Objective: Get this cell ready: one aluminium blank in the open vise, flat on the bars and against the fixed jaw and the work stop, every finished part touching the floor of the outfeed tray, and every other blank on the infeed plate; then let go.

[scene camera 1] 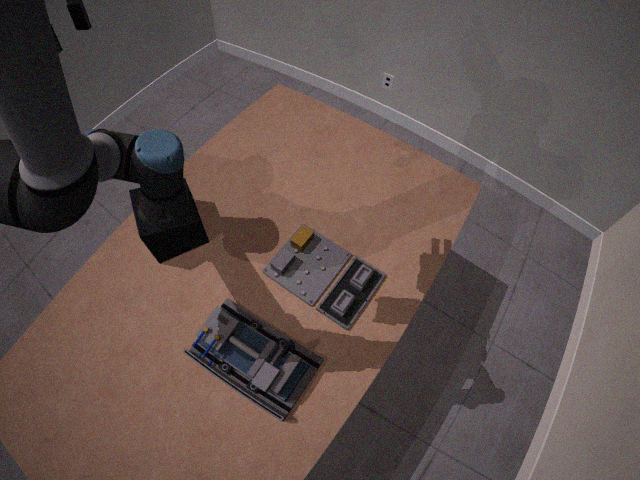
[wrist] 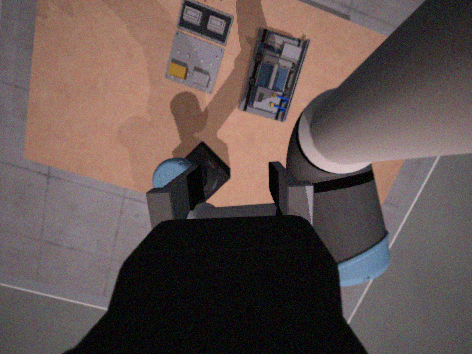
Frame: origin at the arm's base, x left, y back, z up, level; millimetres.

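Seen in the pictures: end effector, tool point: (scene camera 1: 64,27) (wrist: 234,183); arm's base, origin of the base link: (scene camera 1: 163,206).
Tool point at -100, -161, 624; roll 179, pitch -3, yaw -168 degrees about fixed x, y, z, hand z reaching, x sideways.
Pixels of each thing's top centre, then the offset from my tool point to it, as dx, dy, dz. Level surfaces: height alone.
- vise, middle of its top: (scene camera 1: 247,351) (wrist: 276,71) -126, -240, -662
- pale grey block, middle of its top: (scene camera 1: 265,376) (wrist: 291,51) -162, -305, -645
- infeed plate, middle of its top: (scene camera 1: 307,262) (wrist: 194,63) +178, -245, -753
- grey blank, middle of its top: (scene camera 1: 282,258) (wrist: 200,78) +144, -189, -717
- yellow block, middle of its top: (scene camera 1: 302,235) (wrist: 177,70) +231, -205, -717
- tan surface, its level: dz -760
My gripper (wrist: 234,184) is open, with nothing between its fingers in the wrist view, high above the table. The vise (scene camera 1: 248,311) (wrist: 262,103) has blue inner surfaces, and a pale grey block (scene camera 1: 265,374) (wrist: 291,50) sits at one end of it; its contact with jaw, bars and stop cannot be told. The infeed plate (scene camera 1: 316,283) (wrist: 195,59) carries a grey blank (scene camera 1: 283,264) (wrist: 201,77) and a yellow block (scene camera 1: 302,237) (wrist: 177,70). Two finished parts with pockets, one (scene camera 1: 361,276) (wrist: 192,15) beside the other (scene camera 1: 342,302) (wrist: 216,24), lie in the dark outfeed tray (scene camera 1: 353,290).
The robot's black base (scene camera 1: 170,227) (wrist: 217,175) stands on the tan surface (scene camera 1: 129,361). Blue-handled pieces with yellow ends (scene camera 1: 209,346) (wrist: 280,101) are at one end of the vise. Walls stand beyond the floor, and arm shadows cross the surface.
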